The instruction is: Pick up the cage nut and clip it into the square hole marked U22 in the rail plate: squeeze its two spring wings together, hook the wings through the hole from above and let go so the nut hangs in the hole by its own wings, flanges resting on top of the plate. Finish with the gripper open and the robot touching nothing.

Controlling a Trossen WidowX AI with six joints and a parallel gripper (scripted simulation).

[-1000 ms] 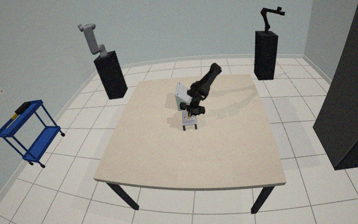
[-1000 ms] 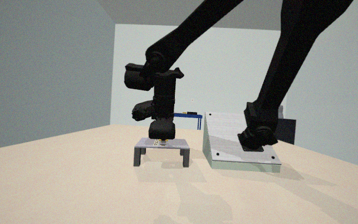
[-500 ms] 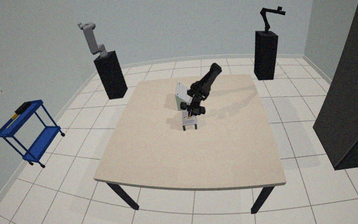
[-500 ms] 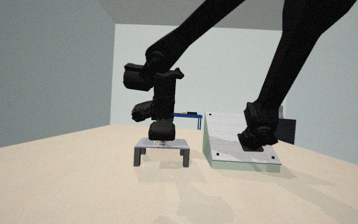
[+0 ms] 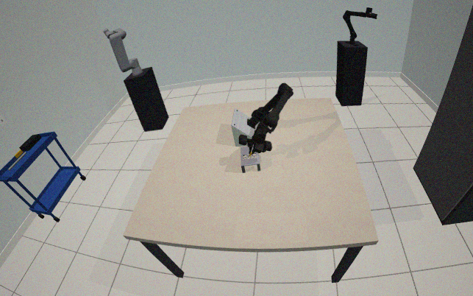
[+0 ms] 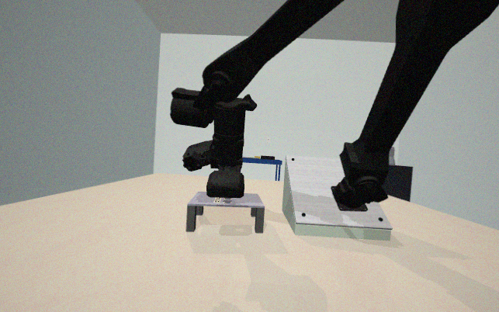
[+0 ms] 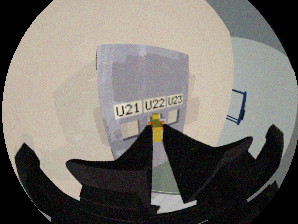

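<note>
My gripper tip is 1 cm above the cage nut.
</note>
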